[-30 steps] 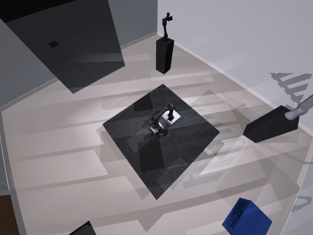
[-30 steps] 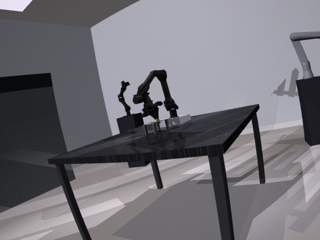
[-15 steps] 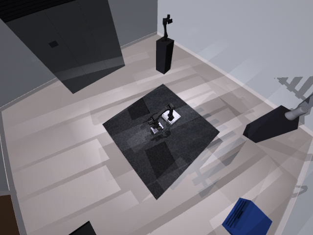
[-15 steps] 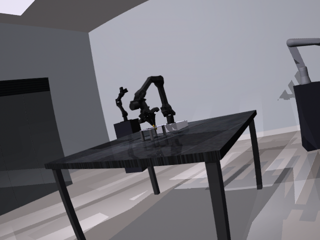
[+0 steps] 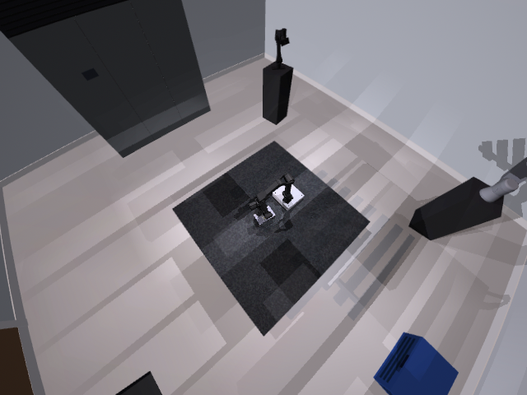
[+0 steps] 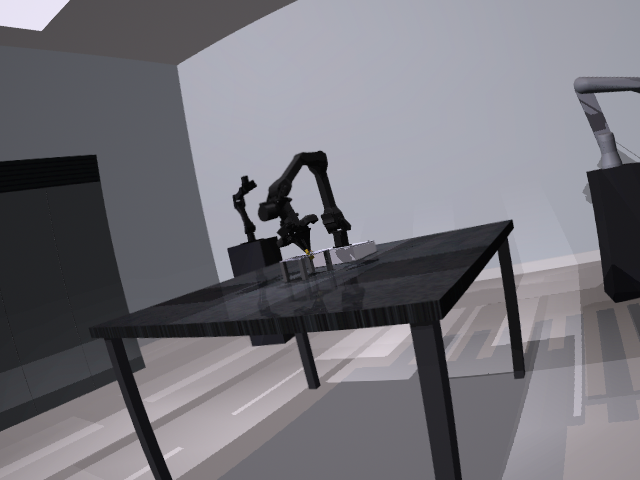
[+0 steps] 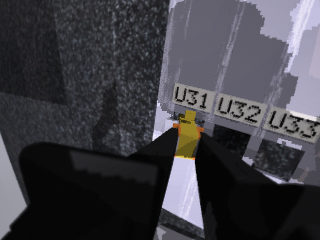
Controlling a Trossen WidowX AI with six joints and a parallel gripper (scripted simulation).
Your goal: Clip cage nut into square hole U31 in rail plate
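Right now the yellow cage nut is 10 mm below my gripper tip.
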